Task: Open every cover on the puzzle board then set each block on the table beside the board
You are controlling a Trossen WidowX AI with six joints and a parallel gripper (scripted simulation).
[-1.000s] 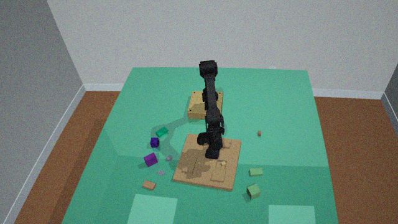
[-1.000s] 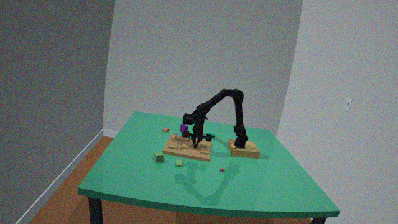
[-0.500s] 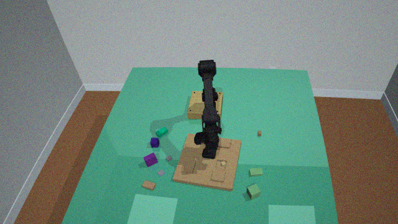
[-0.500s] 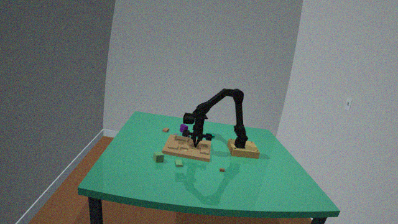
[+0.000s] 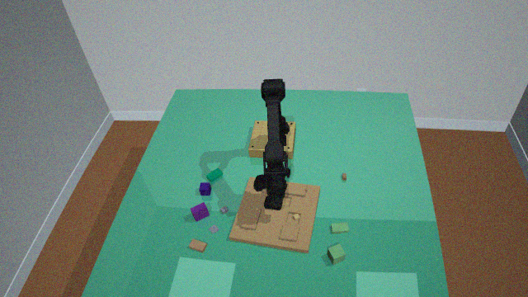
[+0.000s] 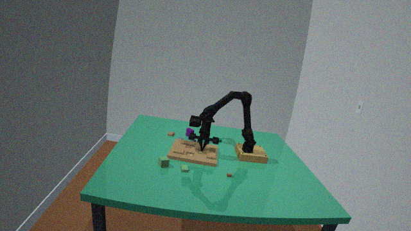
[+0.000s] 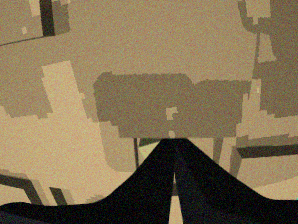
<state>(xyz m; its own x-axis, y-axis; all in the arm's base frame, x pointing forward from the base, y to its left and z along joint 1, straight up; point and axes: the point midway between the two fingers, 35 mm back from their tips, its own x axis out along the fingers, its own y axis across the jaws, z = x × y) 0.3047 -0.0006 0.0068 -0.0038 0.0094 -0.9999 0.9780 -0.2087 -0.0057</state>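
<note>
The tan puzzle board lies 4 cm ahead of my gripper tip and 1 cm to the right of it. From my gripper tip the other things lie so: teal block: 16 cm behind, 28 cm to the right, 2 cm below; orange block: 19 cm ahead, 30 cm to the right, 2 cm below; purple cube: 7 cm behind, 31 cm to the right.
</note>
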